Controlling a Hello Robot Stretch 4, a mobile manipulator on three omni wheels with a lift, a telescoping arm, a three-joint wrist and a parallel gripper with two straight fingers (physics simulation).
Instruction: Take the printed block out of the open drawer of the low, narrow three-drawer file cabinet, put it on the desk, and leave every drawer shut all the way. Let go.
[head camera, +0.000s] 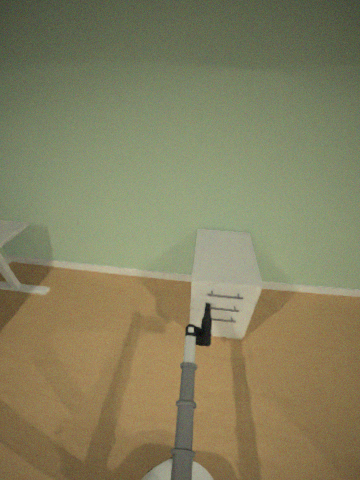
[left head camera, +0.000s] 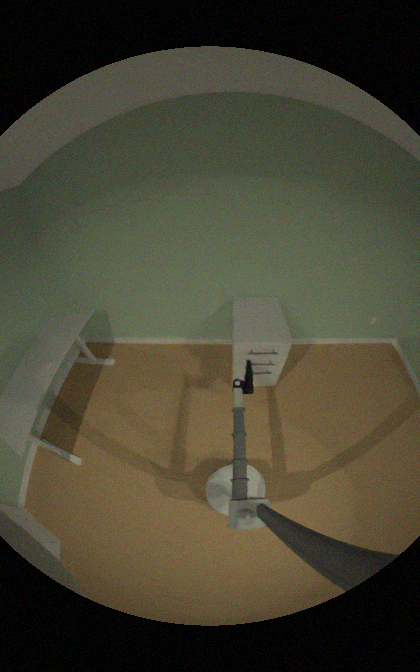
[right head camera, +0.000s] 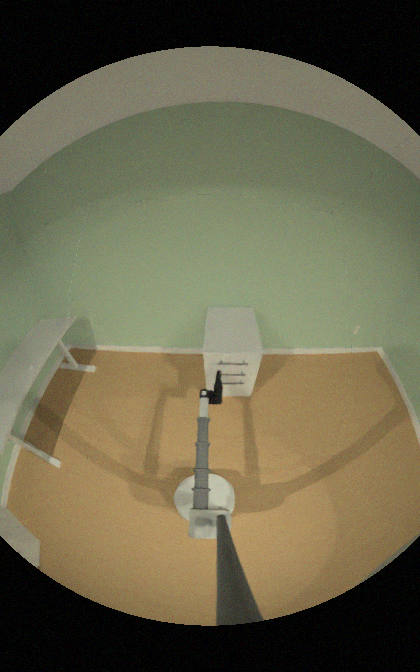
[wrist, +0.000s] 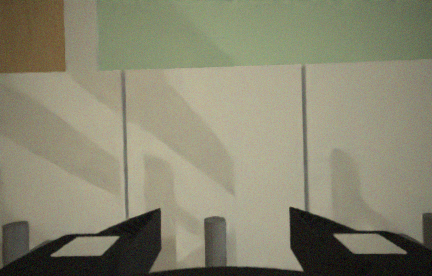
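Observation:
The low white three-drawer cabinet (head camera: 223, 257) (left head camera: 260, 320) (right head camera: 231, 330) stands against the wall. Its three drawer fronts look flush, with thin seams beside the middle front (wrist: 265, 125) in the wrist view. My gripper (head camera: 208, 305) (left head camera: 248, 363) (right head camera: 218, 373) (wrist: 224, 227) is open in front of the cabinet. The end of the middle drawer's grey handle (wrist: 215, 242) shows between its spread fingers, with a gap on each side. The white desk (head camera: 9, 231) (left head camera: 35, 385) (right head camera: 31, 350) is at the left. A tiny pale spot (right head camera: 31, 367) shows on it, too faint to name. I cannot make out the printed block.
The green wall (head camera: 150, 200) runs behind the cabinet and desk. The desk's white foot (head camera: 35, 289) (left head camera: 102, 361) (right head camera: 85, 369) reaches out over the floor. A pale piece of furniture (left head camera: 40, 535) (right head camera: 22, 537) shows at the lower left edge. My arm (head camera: 185, 415) stretches toward the cabinet from my base.

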